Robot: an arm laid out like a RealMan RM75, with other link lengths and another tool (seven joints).
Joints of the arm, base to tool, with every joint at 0 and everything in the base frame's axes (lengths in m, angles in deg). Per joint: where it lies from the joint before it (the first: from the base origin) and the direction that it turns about. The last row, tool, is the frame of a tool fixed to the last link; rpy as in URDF.
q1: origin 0 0 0.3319 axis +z
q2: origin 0 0 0 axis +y
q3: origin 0 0 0.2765 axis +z
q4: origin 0 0 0 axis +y
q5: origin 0 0 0.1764 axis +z
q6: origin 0 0 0 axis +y
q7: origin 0 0 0.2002 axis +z
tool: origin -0.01 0.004 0.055 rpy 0 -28.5 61.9
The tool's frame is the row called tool.
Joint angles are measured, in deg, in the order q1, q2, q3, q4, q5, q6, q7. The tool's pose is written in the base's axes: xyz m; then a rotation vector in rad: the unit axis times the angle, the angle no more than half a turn. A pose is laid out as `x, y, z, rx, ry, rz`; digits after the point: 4 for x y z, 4 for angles.
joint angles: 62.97 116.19 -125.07 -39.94 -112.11 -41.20 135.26
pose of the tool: 0.1301, 0.4134, -0.1476, -2.1080, 1.2551, 0.4398
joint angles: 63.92 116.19 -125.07 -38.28 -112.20 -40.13 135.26
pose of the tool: 0.1304, 0.4225, -0.1449, -2.0905, 1.2364, 0.4465
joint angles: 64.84 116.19 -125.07 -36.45 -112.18 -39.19 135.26
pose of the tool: 0.1320, 0.4312, -0.1418, -2.0703, 1.2217, 0.4489
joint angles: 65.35 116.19 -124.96 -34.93 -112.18 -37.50 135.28
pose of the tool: 0.1322, 0.4411, -0.1386, -2.0445, 1.2084, 0.4692
